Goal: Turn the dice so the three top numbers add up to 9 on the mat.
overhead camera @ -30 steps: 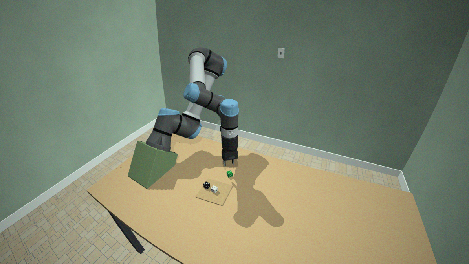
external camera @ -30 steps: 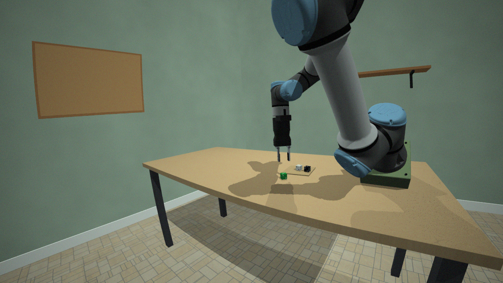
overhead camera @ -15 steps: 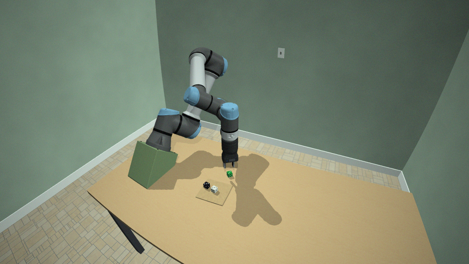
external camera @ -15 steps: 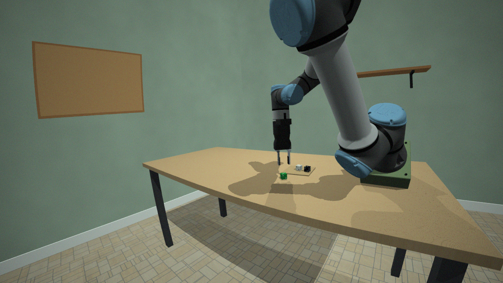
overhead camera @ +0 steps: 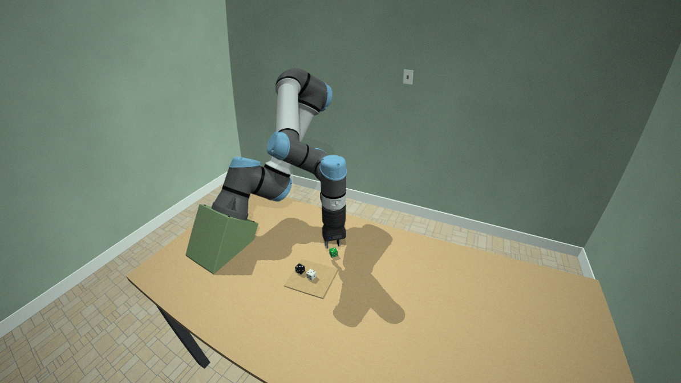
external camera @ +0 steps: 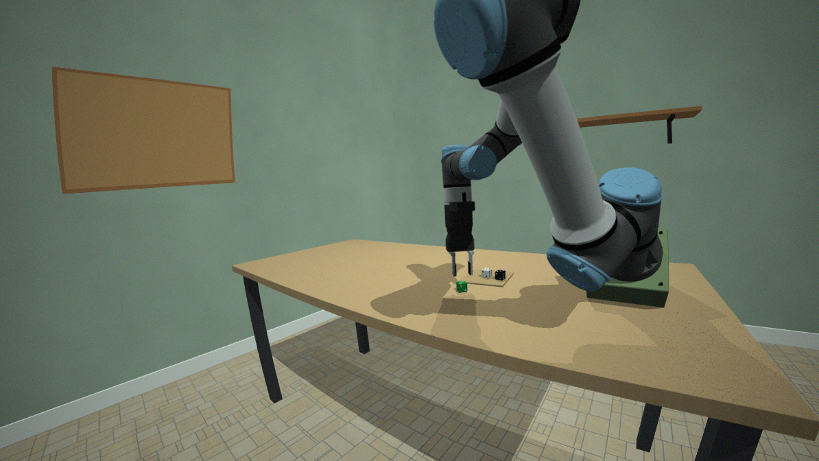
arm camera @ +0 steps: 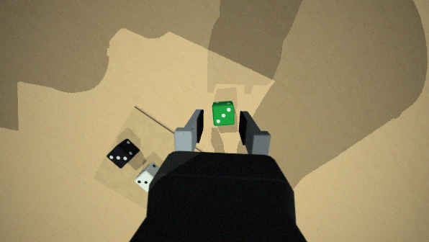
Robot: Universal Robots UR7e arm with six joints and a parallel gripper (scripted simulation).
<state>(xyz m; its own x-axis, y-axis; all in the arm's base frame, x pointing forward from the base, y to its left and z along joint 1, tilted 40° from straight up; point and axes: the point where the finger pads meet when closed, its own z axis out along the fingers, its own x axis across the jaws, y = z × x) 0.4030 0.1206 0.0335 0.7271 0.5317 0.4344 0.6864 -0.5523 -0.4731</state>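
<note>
Now: hand 5 cm above the green die. Also, from my hand: white die (14 cm to the right, 5 cm below); black die (5 cm behind, 13 cm to the right, 5 cm below); tan mat (14 cm to the right, 6 cm below).
</note>
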